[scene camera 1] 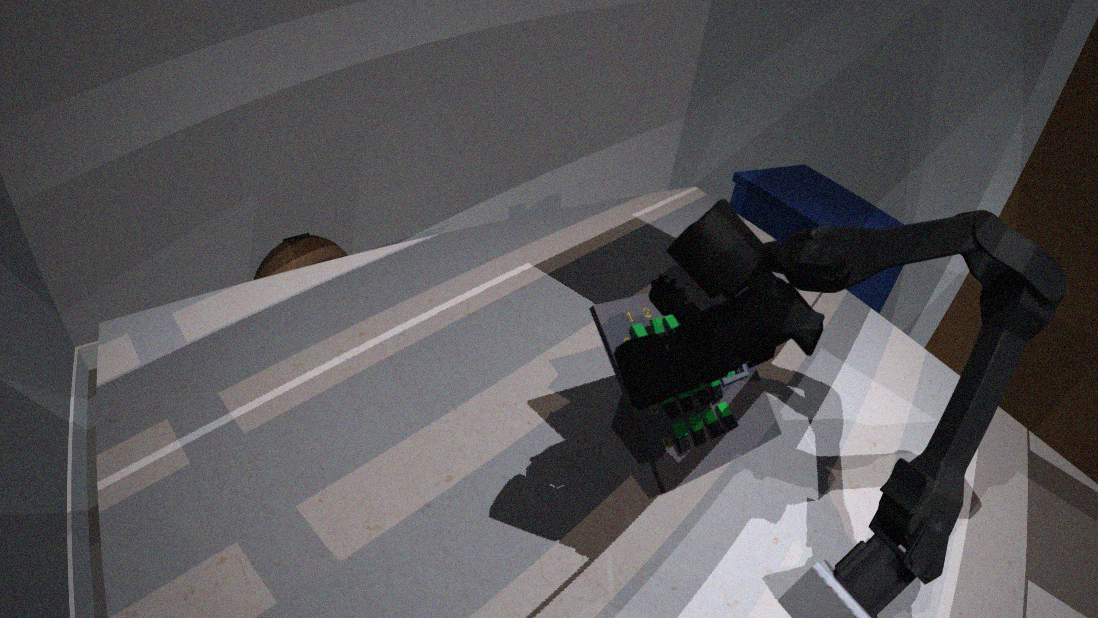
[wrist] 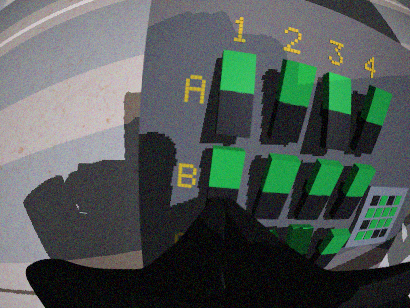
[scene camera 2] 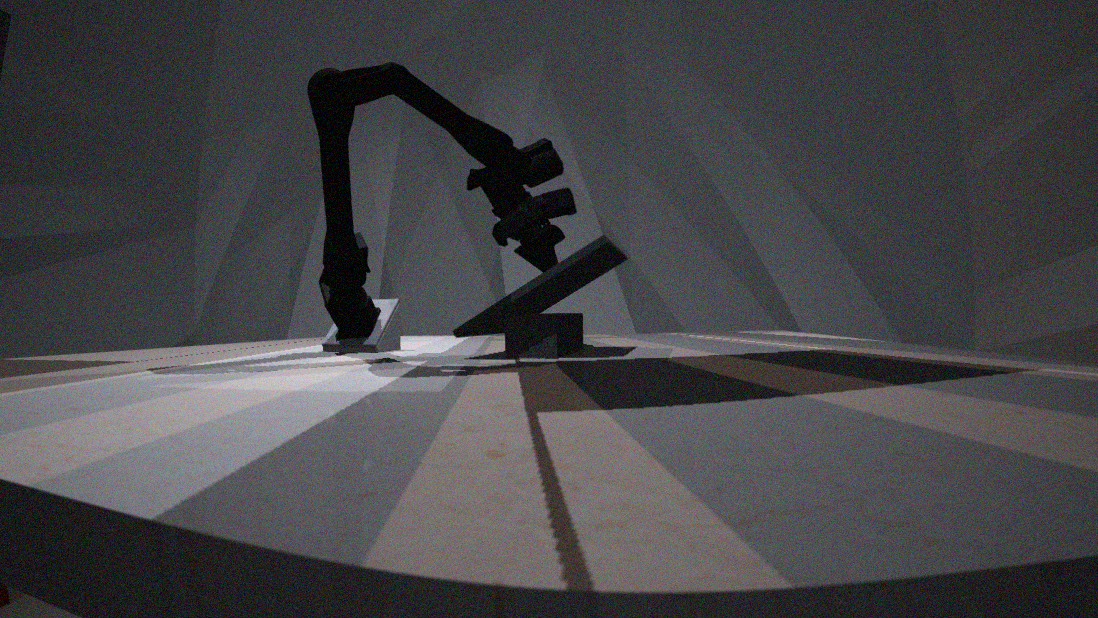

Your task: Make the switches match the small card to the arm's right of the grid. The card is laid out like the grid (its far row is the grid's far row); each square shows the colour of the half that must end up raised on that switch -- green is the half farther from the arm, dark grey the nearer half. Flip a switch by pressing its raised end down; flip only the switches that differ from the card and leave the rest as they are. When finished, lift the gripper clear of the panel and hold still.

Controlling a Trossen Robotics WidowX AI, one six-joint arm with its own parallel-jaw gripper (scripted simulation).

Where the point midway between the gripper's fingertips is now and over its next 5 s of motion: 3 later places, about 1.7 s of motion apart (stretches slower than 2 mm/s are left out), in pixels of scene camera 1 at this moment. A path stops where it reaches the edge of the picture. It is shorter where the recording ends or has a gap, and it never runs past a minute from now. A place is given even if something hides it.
My gripper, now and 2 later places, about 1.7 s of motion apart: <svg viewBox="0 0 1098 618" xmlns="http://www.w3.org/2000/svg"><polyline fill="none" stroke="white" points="659,377 709,394 705,398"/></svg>
